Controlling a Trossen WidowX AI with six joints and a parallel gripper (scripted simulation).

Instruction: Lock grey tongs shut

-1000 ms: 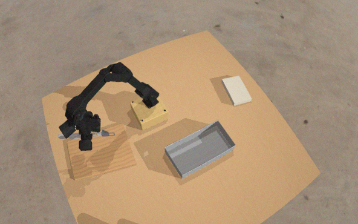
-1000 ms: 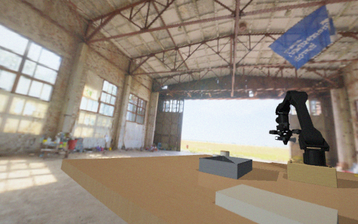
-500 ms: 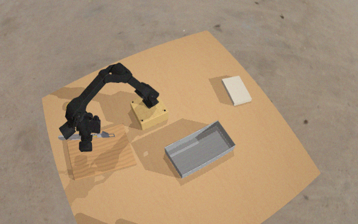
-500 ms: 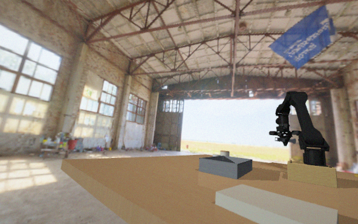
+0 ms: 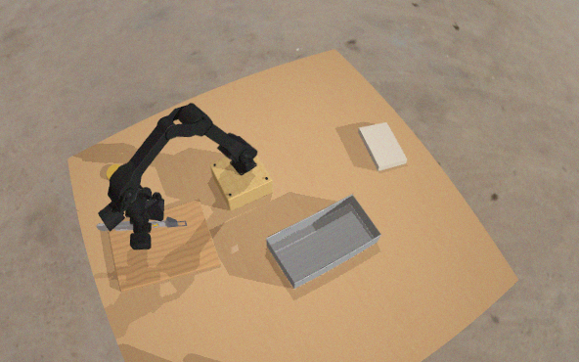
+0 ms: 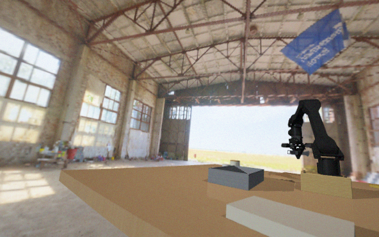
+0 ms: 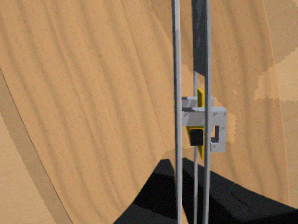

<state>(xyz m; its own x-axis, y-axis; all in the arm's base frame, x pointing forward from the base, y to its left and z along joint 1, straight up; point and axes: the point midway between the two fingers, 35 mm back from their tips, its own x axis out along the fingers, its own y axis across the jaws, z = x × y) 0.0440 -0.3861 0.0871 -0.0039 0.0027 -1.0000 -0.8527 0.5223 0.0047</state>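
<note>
The wooden board is 11 cm below my gripper tip. The rest, counted from my gripper tip: grey roasting tin (42 cm to the left, 30 cm ahead, 9 cm below); pale flat block (84 cm to the left, 16 cm ahead, 11 cm below).
</note>
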